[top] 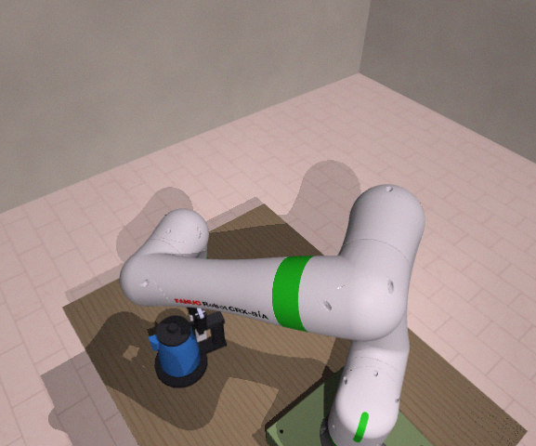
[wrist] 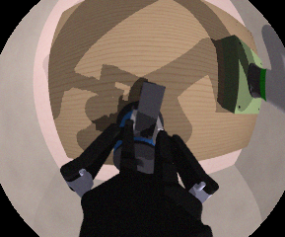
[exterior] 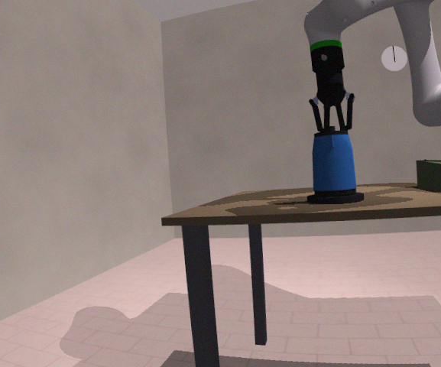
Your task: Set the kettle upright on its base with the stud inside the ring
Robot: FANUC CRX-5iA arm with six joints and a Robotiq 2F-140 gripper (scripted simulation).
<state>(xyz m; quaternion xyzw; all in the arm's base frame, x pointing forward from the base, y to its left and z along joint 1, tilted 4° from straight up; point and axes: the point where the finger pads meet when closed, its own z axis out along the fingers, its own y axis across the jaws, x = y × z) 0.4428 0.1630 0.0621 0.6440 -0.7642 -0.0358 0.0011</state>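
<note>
Right now the blue kettle is 10 mm ahead of my hand, 30 mm to the left of it and 40 mm below it. Also, from my hand: round black base: 10 mm ahead, 60 mm to the left, 140 mm below.
</note>
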